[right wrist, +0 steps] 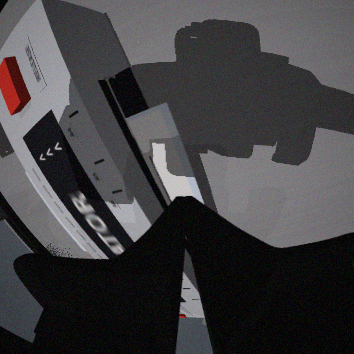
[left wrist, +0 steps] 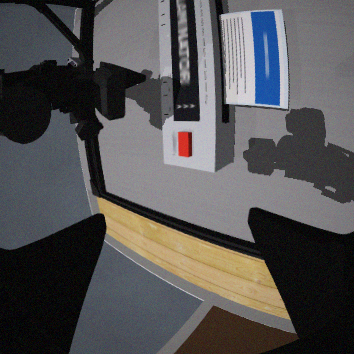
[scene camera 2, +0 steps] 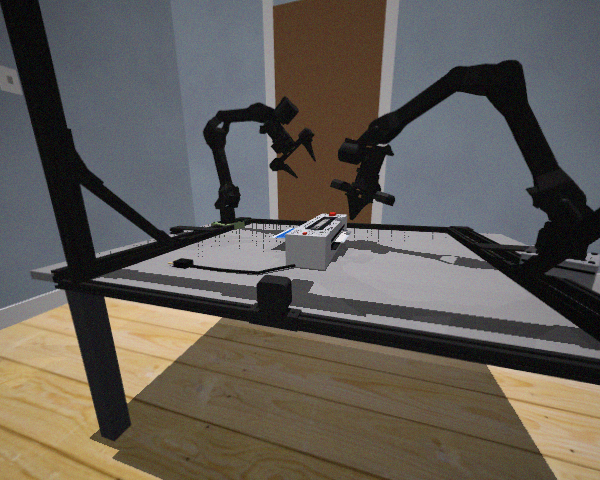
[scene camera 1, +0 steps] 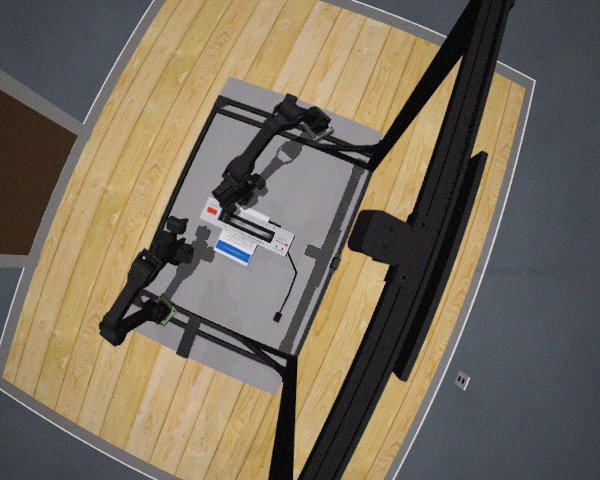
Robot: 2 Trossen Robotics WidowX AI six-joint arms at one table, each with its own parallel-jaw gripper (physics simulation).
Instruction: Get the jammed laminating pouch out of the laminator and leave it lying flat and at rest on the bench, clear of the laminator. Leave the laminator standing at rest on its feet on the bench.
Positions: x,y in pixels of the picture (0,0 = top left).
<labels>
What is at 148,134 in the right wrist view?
A blue and white laminating pouch.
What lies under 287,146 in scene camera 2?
The left gripper.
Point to a white laminator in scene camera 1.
269,235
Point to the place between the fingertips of the left gripper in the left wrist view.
At 177,219
</labels>
